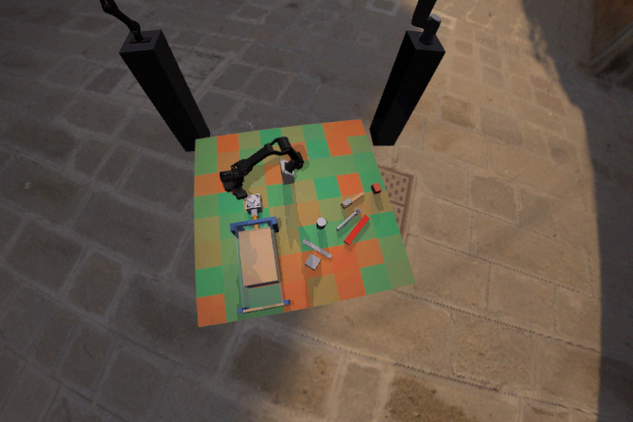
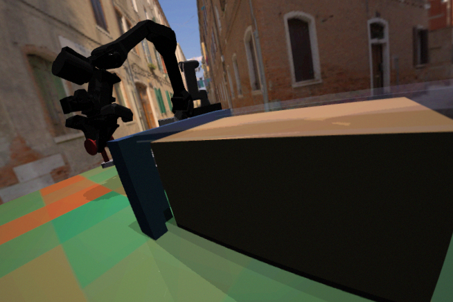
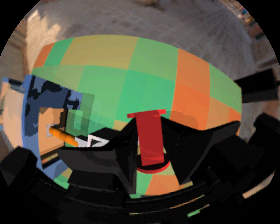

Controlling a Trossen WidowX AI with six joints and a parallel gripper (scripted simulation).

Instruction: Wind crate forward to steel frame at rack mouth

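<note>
The grey winch handle is 10 mm ahead of my gripper tip, 50 mm to the left of it and 30 mm below it. From my gripper tip the other things lie so: red knob: 10 mm behind, 20 mm to the left; then grey winch: 30 mm ahead, 100 mm to the left, 100 mm below; then round puck: 190 mm ahead, 520 mm to the left, 100 mm below.
</note>
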